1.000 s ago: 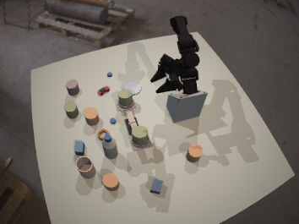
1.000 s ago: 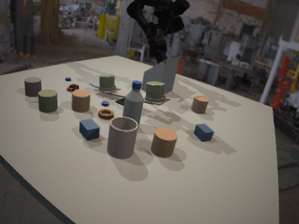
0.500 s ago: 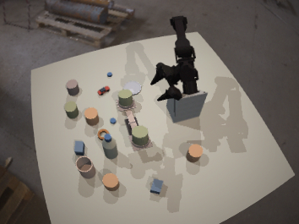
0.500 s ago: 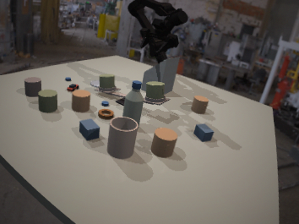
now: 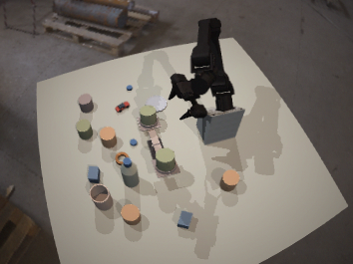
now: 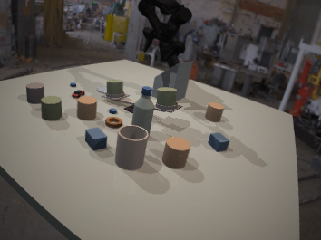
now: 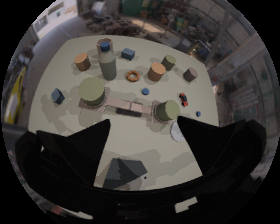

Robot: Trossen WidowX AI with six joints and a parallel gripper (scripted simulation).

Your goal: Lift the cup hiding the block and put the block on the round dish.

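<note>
Now: the block 60 mm ahead of my gripper tip, 130 mm to the right of it and 180 mm below it. Round my gripper tip: round dish: 20 mm behind, 230 mm to the right, 220 mm below; then toy car: 140 mm ahead, 270 mm to the right, 210 mm below; then balance beam: 80 mm ahead, 10 mm to the left, 180 mm below.
</note>
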